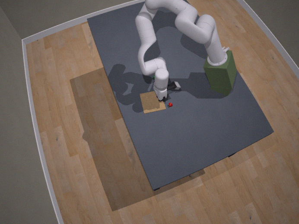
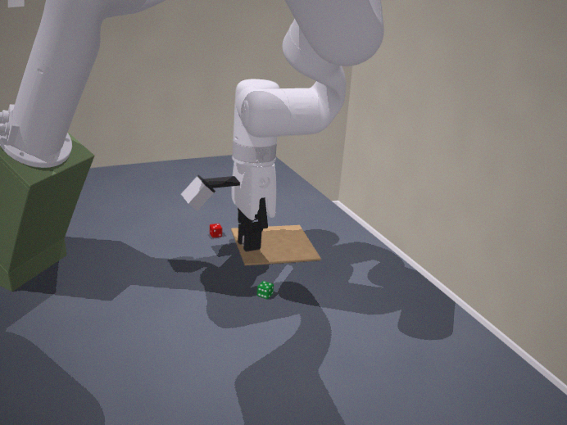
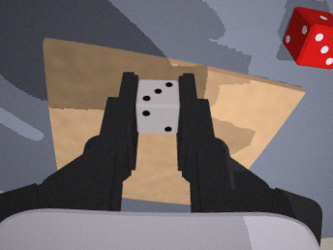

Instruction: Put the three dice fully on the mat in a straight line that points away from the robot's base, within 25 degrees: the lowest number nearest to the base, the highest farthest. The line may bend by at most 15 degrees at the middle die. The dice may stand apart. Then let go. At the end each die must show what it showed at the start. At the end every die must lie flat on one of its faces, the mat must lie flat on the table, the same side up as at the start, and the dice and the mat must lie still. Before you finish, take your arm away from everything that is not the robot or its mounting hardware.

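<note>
My hand is 1 cm above the white die. The rest, counted from my hand: mat 5 cm ahead, 2 cm below, 1 cm to the right; then red die 8 cm to the left, 3 cm behind, 2 cm below; then green die 14 cm to the right, 7 cm behind, 2 cm below.
</note>
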